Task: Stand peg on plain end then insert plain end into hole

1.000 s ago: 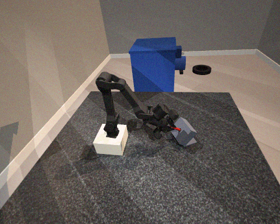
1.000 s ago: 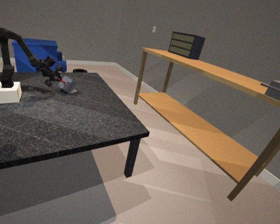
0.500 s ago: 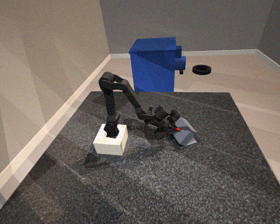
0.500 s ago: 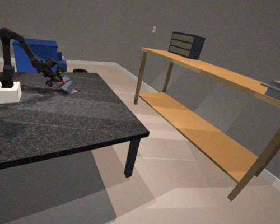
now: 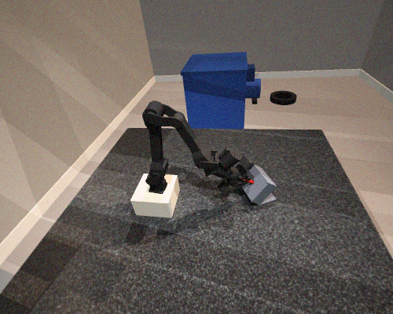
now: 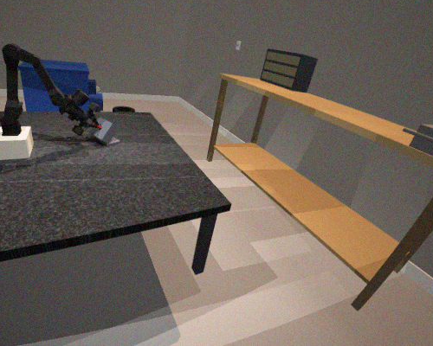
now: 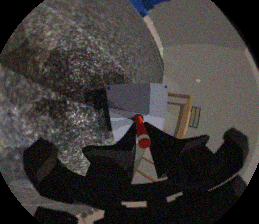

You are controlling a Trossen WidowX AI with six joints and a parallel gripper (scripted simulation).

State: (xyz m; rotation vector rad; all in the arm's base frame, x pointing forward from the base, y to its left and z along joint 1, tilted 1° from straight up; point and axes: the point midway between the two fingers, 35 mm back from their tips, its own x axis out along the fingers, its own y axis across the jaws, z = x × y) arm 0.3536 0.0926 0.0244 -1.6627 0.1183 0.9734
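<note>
My gripper tip is now 30 mm short of the grey sloped panel, 20 mm to the right of it and 30 mm above it. From my gripper tip the other things lie so: red peg: 10 mm behind, 10 mm to the right, 10 mm above.
</note>
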